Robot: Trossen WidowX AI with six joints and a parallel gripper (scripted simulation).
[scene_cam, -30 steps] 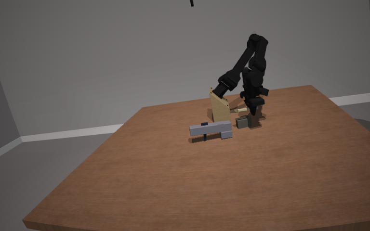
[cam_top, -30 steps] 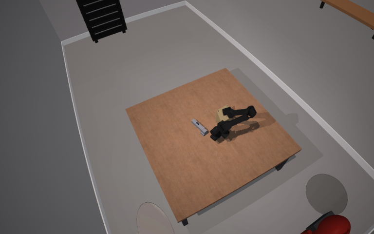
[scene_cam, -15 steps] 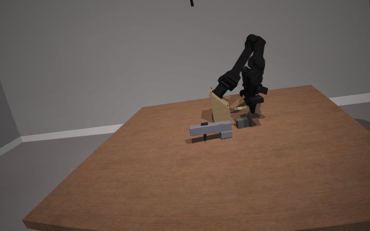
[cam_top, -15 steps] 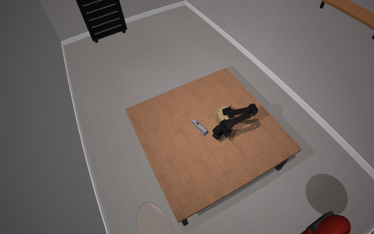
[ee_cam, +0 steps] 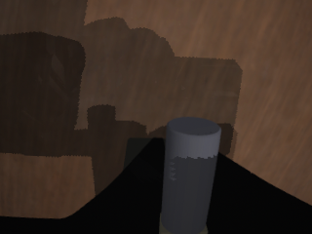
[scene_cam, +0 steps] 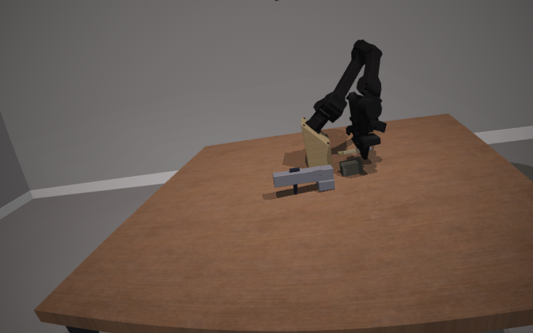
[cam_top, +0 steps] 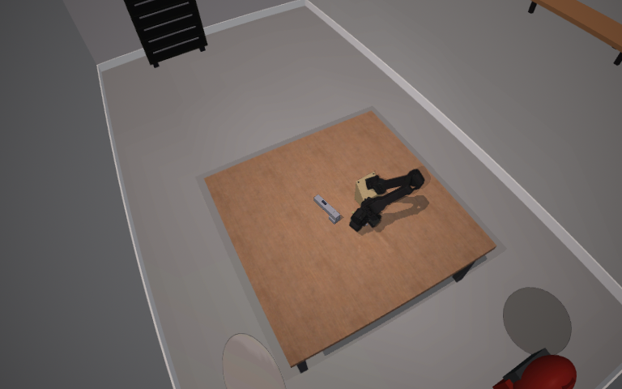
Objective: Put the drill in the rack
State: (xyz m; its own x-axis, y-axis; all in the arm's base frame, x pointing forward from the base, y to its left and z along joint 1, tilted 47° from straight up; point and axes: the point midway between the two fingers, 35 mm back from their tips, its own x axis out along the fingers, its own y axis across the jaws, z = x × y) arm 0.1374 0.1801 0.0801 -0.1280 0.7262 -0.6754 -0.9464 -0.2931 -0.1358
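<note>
Right now my gripper tip is 4 cm to the left of the drill, 4 cm below it and 1 cm short of it. Round my gripper tip: dark olive rack (5 cm to the right, 2 cm below, 1 cm ahead); dark key (22 cm to the right, 14 cm ahead, 1 cm above); grey housing block (19 cm to the right, 13 cm ahead, 1 cm above).
</note>
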